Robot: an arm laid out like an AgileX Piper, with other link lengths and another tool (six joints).
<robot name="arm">
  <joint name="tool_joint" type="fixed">
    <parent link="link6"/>
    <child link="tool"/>
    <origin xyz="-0.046 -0.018 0.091" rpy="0 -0.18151 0.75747"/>
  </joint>
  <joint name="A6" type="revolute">
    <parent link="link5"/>
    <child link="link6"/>
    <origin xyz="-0.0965 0 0" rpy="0 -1.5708 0"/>
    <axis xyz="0 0 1"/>
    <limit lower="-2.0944" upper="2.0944"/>
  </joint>
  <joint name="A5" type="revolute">
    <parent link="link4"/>
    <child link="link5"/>
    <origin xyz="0 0 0" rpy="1.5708 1.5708 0"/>
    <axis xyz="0 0 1"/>
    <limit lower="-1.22" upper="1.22"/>
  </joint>
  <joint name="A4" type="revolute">
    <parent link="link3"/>
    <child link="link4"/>
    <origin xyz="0.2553 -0.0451 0" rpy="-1.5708 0 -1.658"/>
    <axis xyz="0 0 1"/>
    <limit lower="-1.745" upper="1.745"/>
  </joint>
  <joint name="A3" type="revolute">
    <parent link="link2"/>
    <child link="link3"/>
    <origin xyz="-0.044 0.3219 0" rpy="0 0 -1.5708"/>
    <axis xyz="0 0 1"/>
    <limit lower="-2.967" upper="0"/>
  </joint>
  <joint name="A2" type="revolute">
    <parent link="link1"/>
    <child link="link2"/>
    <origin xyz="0 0 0" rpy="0 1.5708 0"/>
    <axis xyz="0 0 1"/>
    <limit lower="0" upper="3.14"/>
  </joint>
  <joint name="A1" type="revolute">
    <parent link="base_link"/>
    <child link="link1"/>
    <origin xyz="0 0 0.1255" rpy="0 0 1.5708"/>
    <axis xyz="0 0 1"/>
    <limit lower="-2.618" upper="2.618"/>
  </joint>
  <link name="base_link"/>
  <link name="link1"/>
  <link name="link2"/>
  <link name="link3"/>
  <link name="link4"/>
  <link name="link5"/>
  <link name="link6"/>
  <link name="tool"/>
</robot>
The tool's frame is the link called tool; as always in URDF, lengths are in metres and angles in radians.
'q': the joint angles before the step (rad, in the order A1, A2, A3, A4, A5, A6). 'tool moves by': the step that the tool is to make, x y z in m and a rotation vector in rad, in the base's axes. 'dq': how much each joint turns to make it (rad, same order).
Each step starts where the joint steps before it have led.
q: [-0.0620, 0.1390, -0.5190, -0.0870, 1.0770, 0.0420]
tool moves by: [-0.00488, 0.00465, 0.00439, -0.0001, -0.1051, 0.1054]
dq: [0.1051, -0.1050, 0.0000, 0.0010, 0.0000, 0.0001]
